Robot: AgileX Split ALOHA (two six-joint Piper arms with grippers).
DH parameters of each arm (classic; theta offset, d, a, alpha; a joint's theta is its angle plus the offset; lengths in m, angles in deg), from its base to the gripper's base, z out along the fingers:
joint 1: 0 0.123 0 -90
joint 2: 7.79 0 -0.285 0
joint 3: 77.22 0 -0.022 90
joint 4: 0 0.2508 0 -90
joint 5: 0 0 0.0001 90
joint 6: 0 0.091 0 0
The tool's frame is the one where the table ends.
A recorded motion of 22 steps. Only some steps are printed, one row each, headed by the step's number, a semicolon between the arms.
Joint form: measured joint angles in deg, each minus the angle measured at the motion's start. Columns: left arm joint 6, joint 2, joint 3, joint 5, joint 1, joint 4; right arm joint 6, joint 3, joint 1, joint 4, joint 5, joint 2.
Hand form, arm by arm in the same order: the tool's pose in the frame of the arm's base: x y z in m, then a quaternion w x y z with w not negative. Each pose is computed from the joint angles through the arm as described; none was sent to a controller.
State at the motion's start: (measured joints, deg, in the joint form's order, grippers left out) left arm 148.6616 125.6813 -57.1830 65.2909 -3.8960 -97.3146; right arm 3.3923 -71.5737 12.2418 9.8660 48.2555 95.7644
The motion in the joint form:
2: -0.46 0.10 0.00 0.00 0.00 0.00; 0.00 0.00 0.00 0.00 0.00 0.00
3: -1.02 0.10 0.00 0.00 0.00 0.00; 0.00 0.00 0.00 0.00 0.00 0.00
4: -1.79 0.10 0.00 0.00 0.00 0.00; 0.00 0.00 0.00 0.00 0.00 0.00
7: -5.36 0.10 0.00 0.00 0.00 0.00; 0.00 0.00 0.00 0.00 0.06 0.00
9: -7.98 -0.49 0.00 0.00 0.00 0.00; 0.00 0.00 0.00 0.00 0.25 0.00
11: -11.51 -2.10 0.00 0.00 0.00 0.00; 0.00 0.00 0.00 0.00 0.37 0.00
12: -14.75 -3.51 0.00 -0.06 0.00 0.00; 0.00 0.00 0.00 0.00 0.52 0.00
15: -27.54 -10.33 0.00 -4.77 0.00 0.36; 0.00 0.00 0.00 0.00 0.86 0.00
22: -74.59 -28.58 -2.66 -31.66 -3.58 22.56; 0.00 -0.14 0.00 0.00 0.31 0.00
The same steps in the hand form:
2: 0.3475 -0.1059 0.0853 0.44528 0.47839 0.65777 -0.37444; 0.3357 0.0847 0.2552 0.18285 -0.03190 0.97753 0.09991
3: 0.3475 -0.1059 0.0853 0.44345 0.47517 0.66010 -0.37661; 0.3357 0.0847 0.2552 0.18285 -0.03190 0.97753 0.09991
4: 0.3475 -0.1059 0.0853 0.44091 0.47073 0.66327 -0.37958; 0.3357 0.0847 0.2552 0.18285 -0.03190 0.97753 0.09991
7: 0.3475 -0.1059 0.0853 0.42887 0.44984 0.67761 -0.39313; 0.3356 0.0847 0.2552 0.18234 -0.03195 0.97763 0.09986
9: 0.3479 -0.1059 0.0889 0.42345 0.43615 0.68542 -0.40084; 0.3353 0.0847 0.2551 0.18073 -0.03210 0.97794 0.09972
11: 0.3487 -0.1060 0.0989 0.42105 0.42019 0.69230 -0.40850; 0.3351 0.0847 0.2550 0.17971 -0.03219 0.97813 0.09962
12: 0.3492 -0.1060 0.1076 0.41818 0.40523 0.69878 -0.41547; 0.3349 0.0847 0.2549 0.17843 -0.03231 0.97838 0.09950
15: 0.3520 -0.1028 0.1440 0.40905 0.34730 0.73808 -0.40902; 0.3344 0.0846 0.2547 0.17554 -0.03257 0.97892 0.09924
22: 0.3446 -0.0943 0.2315 0.37711 0.18635 0.86551 -0.27195; 0.3356 0.0848 0.2557 0.18139 -0.03222 0.97779 0.09988

